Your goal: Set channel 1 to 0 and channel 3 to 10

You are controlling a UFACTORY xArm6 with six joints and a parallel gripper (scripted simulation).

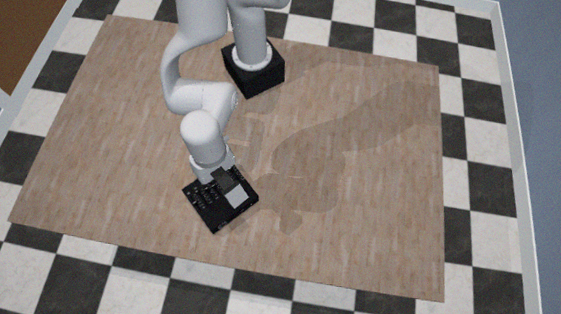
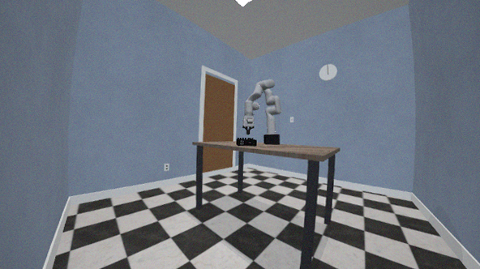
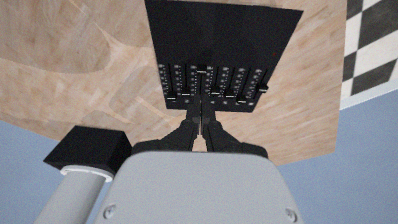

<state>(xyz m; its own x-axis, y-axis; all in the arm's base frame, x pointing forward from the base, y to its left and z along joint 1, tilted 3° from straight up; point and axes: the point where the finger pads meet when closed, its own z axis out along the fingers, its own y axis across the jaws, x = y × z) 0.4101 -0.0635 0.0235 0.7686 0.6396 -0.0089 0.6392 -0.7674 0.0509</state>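
Right now the channel 2 cap is 5 cm below my hand, 2 cm behind it and 1 cm to the left of it. Also, from my hand: channel 3 cap (5 cm below, 2 cm to the left, 2 cm ahead); channel 1 fader cap (5 cm below, 4 cm behind, 2 cm to the left).
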